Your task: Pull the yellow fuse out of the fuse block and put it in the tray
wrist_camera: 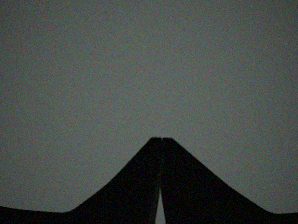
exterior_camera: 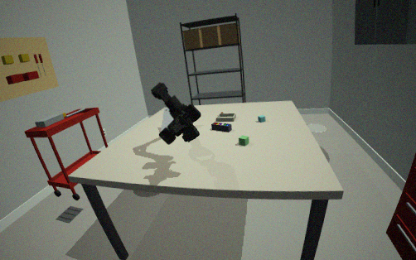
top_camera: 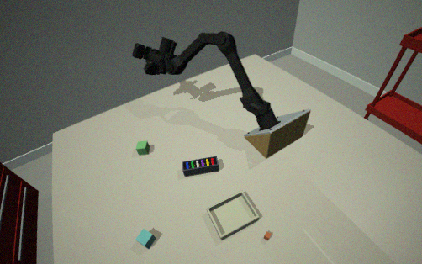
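Now: the green fuse 13 cm ahead of my gripper tip, 60 cm to the left of it and 22 cm below it. Round my gripper tip: yellow fuse (8 cm ahead, 62 cm to the left, 22 cm below); then tray (13 cm ahead, 82 cm to the left, 24 cm below).
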